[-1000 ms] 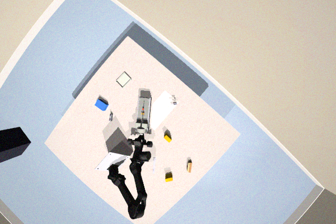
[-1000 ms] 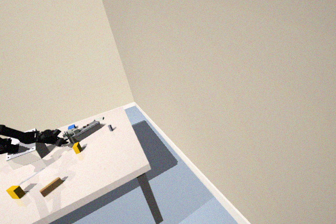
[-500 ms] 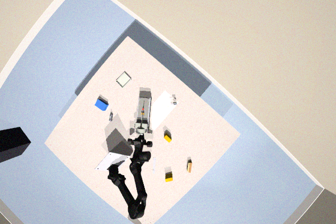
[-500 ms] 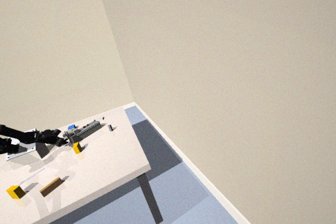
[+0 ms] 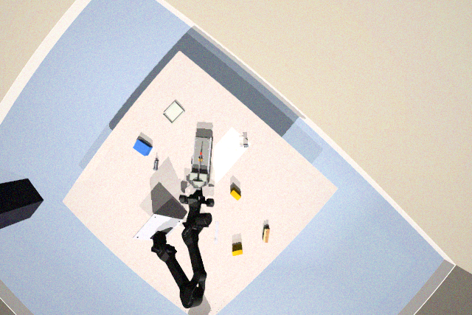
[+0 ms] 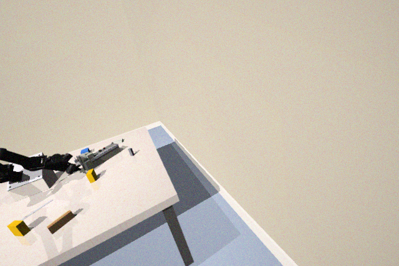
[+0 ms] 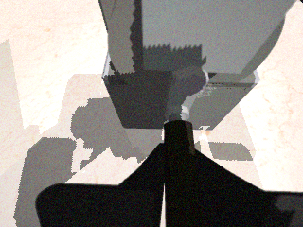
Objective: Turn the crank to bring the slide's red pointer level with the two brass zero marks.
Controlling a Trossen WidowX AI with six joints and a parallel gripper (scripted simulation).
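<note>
Now: gripper tip 10 mm past the dark brown crank handle, 10 mm to the left of it and 30 mm below it. Round my gripper tip: blue block 100 mm behind, 410 mm to the left, 10 mm below; then crank 40 mm above; then red pointer 150 mm ahead, 130 mm to the left, 50 mm above.
</note>
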